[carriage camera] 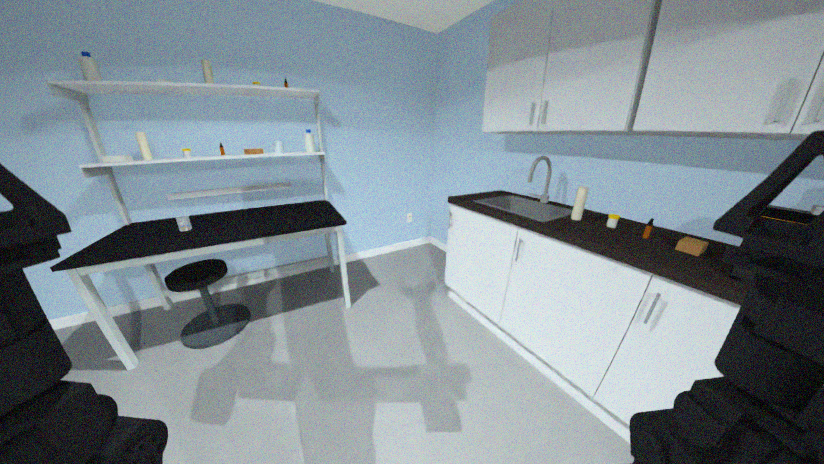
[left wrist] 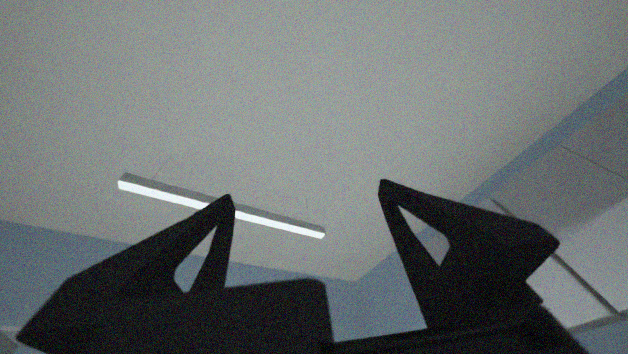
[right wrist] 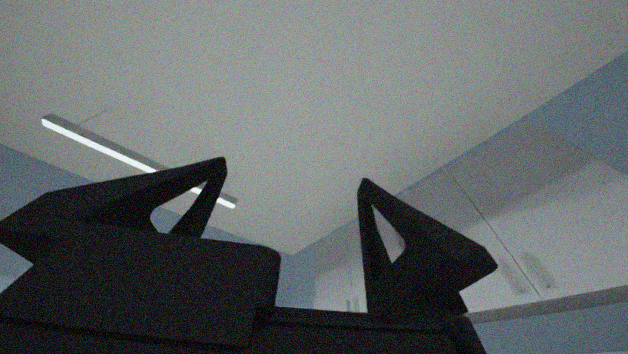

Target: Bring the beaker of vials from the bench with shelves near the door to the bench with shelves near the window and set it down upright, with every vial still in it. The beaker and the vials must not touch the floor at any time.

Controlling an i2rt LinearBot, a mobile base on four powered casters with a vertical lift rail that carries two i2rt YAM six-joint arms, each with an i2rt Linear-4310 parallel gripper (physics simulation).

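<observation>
A small clear beaker (carriage camera: pixel 183 223) stands upright on the black top of a bench with shelves (carriage camera: pixel 276 221) at the left of the carriage view. It seems to hold vials, too small to make out. The bench is well ahead of me, across the floor. My left gripper (left wrist: pixel 307 194) is open and empty, pointing up toward the ceiling. My right gripper (right wrist: pixel 295 175) is also open and empty, pointing up. Both are far from the beaker. The window and the door do not show in the carriage view.
A black round stool (carriage camera: pixel 196 275) stands at the bench's front. Shelves (carriage camera: pixel 201 159) above the bench hold bottles and jars. At the right, a white-fronted counter (carriage camera: pixel 565 299) with a sink (carriage camera: pixel 521 208) carries a cream cylinder (carriage camera: pixel 579 203), a jar (carriage camera: pixel 612 221), a dropper bottle (carriage camera: pixel 648 230) and a brown block (carriage camera: pixel 691 246).
</observation>
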